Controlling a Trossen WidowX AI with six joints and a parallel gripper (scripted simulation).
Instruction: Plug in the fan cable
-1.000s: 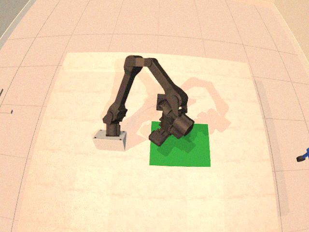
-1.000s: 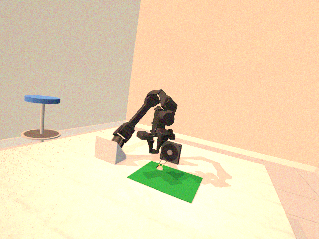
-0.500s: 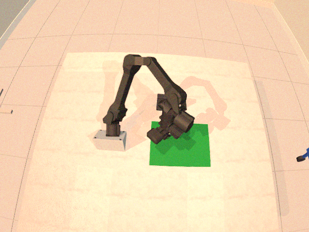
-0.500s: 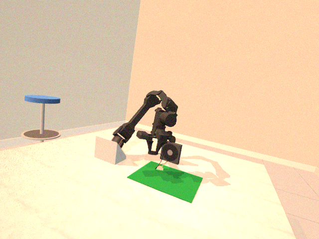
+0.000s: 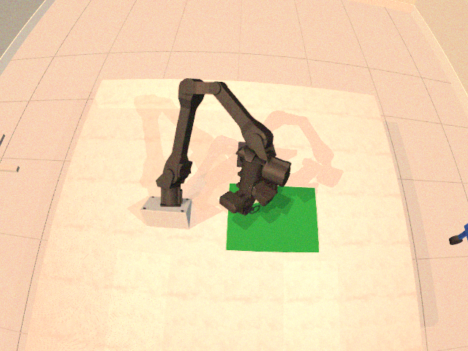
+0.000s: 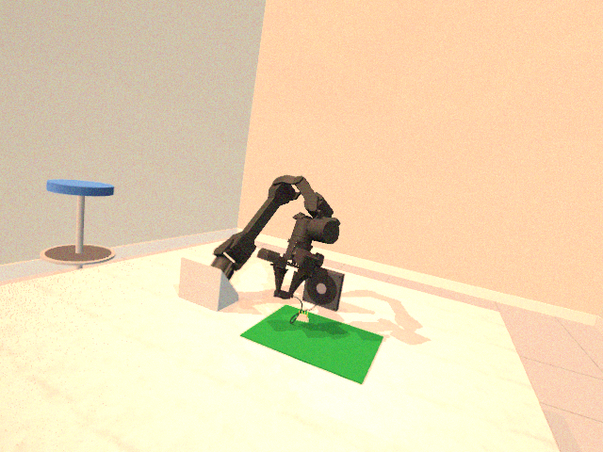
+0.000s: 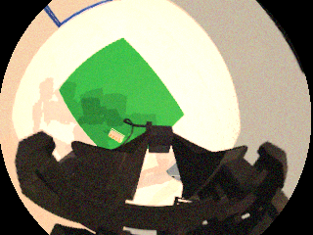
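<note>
Right now the pale four-pin header is 4 cm ahead of my gripper tip, 8 cm to the left of it and 9 cm below it. The rest, counted from my gripper tip: green board (10 cm ahead, 1 cm to the left, 10 cm below); dark plug (1 cm behind, 1 cm to the left); dark square fan (5 cm ahead, 21 cm to the left, 3 cm below).
</note>
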